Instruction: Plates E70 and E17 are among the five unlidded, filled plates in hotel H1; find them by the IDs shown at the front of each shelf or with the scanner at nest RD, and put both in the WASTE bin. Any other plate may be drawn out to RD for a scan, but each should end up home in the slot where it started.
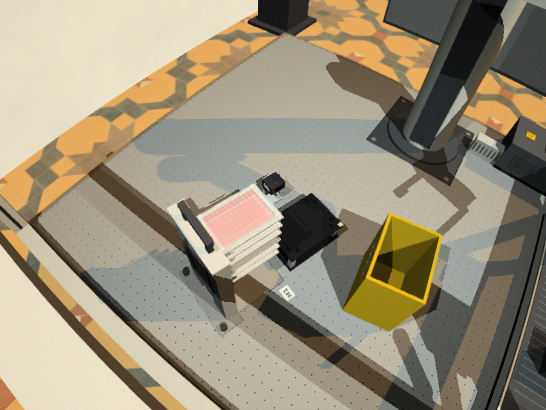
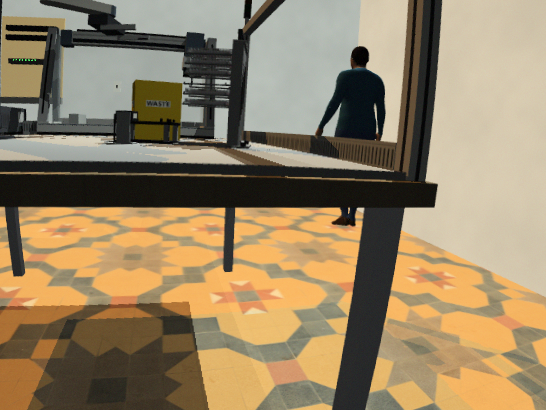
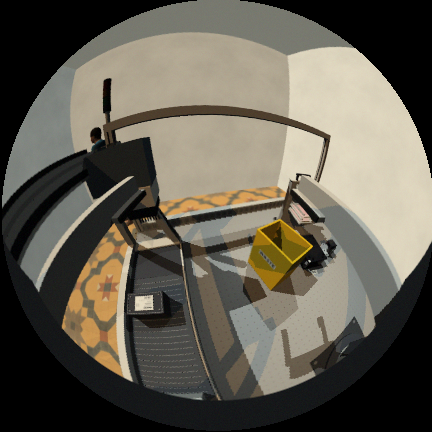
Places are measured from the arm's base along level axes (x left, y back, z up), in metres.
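Pixels of known places: gripper, fingertip midpoint: (image 2: 142, 32) (image 3: 217, 180); arm's base, link origin: (image 1: 422, 138).
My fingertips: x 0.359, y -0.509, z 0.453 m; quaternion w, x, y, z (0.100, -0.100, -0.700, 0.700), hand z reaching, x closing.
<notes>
For each thing: its middle in the pictures, then the offset to it from my fingertips. "spot": a spot on its surface instead. Level surfaces: height alone.
- Hotel H1, body centre: (image 1: 223, 249) (image 2: 221, 88) (image 3: 300, 204) dx -0.549, dy -0.266, dz -0.279 m
- black nest RD, body centre: (image 1: 301, 229) (image 2: 148, 130) (image 3: 308, 249) dx -0.481, dy -0.066, dz -0.405 m
- small black scanner, body centre: (image 1: 272, 189) (image 2: 126, 127) (image 3: 328, 247) dx -0.608, dy -0.016, dz -0.399 m
- yellow WASTE bin, body centre: (image 1: 389, 275) (image 2: 155, 111) (image 3: 276, 255) dx -0.249, dy -0.079, dz -0.341 m
- conveyor, surface height: dz -0.391 m
- dark box with a white label, surface spot: (image 3: 145, 302) spot: dx +0.209, dy -0.021, dz -0.320 m
- black cabinet, surface spot: (image 1: 525, 155) spot: dx -0.053, dy +0.544, dz -0.342 m
Hotel H1 (image 1: 200, 240) (image 2: 236, 95) holds several white plates, one above another; the top plate (image 1: 242, 215) (image 3: 300, 212) is unlidded with pink wells. Shelf IDs cannot be read. The black nest RD (image 1: 310, 225) stands beside the hotel with no plate on it, and a small black scanner (image 1: 273, 183) is next to it. The yellow WASTE bin (image 1: 390, 307) (image 2: 157, 120) (image 3: 275, 275) stands open-topped beyond the nest; no plate can be made out in the visible part of its inside. My gripper (image 3: 217, 180) is open and empty, high above the table and away from the hotel.
The arm's column (image 1: 445, 90) stands behind the bin and nest. A conveyor (image 3: 160, 350) runs along one side and carries a dark box with a white label (image 3: 145, 302). A black cabinet (image 1: 525, 155) sits near the column. A person (image 2: 360, 100) stands beyond the table.
</notes>
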